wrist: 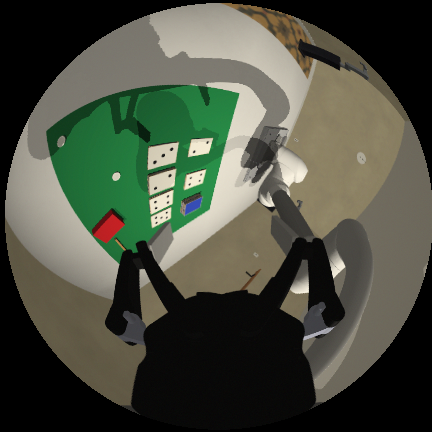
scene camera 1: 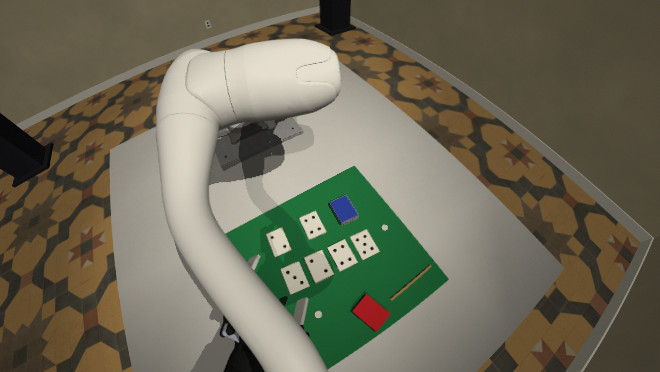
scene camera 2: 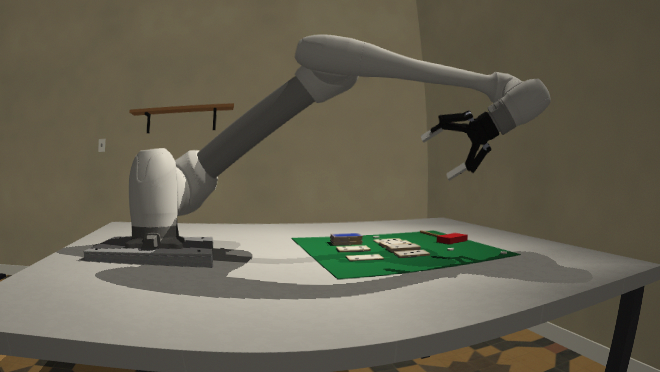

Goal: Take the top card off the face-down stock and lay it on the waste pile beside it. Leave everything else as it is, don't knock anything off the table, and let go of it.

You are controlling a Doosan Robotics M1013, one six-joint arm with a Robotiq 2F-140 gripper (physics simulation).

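Frame: origin at the arm's base, x ahead, y left, z up, level; centimetres.
Seen in the pictures: gripper, fingertip midpoint: (wrist: 220,227) (scene camera 1: 279,280) (scene camera 2: 435,158); arm's base at its link origin: (wrist: 270,149) (scene camera 1: 244,126) (scene camera 2: 155,244).
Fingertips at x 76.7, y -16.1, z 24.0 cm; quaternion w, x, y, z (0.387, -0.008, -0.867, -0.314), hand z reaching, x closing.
Pixels of each thing's top centre, then the offset from my fingertips to it. Level surfaces: height alone.
- face-down stock at its top centre: (scene camera 2: 346,235) (scene camera 1: 343,208) (wrist: 193,205) dy +28.5, dx -15.8, dz -23.4 cm
- green mat at its surface level: dz -26.1 cm
- face-up four-dot card at its top centre: (scene camera 2: 353,247) (scene camera 1: 312,224) (wrist: 194,178) dy +16.8, dx -17.7, dz -25.5 cm
- face-up two-dot card at its top centre: (scene camera 2: 364,256) (wrist: 200,146) (scene camera 1: 278,241) dy +4.0, dx -19.0, dz -25.8 cm
- red block at its top centre: (wrist: 108,229) (scene camera 2: 452,235) (scene camera 1: 371,312) dy +15.3, dx +16.4, dz -24.1 cm
- thin wooden stick at its top centre: (scene camera 1: 411,282) dy +31.2, dx +16.9, dz -25.4 cm
The face-down stock (scene camera 1: 343,209) (scene camera 2: 346,239) (wrist: 192,204) is a small stack with a blue top, on the green mat (scene camera 1: 415,250) (scene camera 2: 320,255) (wrist: 75,165). Beside it lies a face-up four-dot card (scene camera 1: 312,225) (scene camera 2: 353,248) (wrist: 195,179), apart from the stock, where the waste pile is. A face-up two-dot card (scene camera 1: 278,242) (scene camera 2: 365,257) (wrist: 200,147) lies beyond it in the same row. My gripper (scene camera 1: 281,279) (scene camera 2: 438,156) (wrist: 220,227) is wide open and empty, tilted, high above the table and well away from the stock. The arm hides part of it in scene camera 1.
A row of face-up piles (scene camera 1: 318,266) (wrist: 161,181) runs beside the stock's row. A red block (scene camera 1: 371,312) (scene camera 2: 452,238) (wrist: 108,226), a thin wooden stick (scene camera 1: 411,283) and small white discs (scene camera 1: 384,227) (wrist: 116,176) are on the mat. The arm's base (scene camera 2: 154,200) stands on the table.
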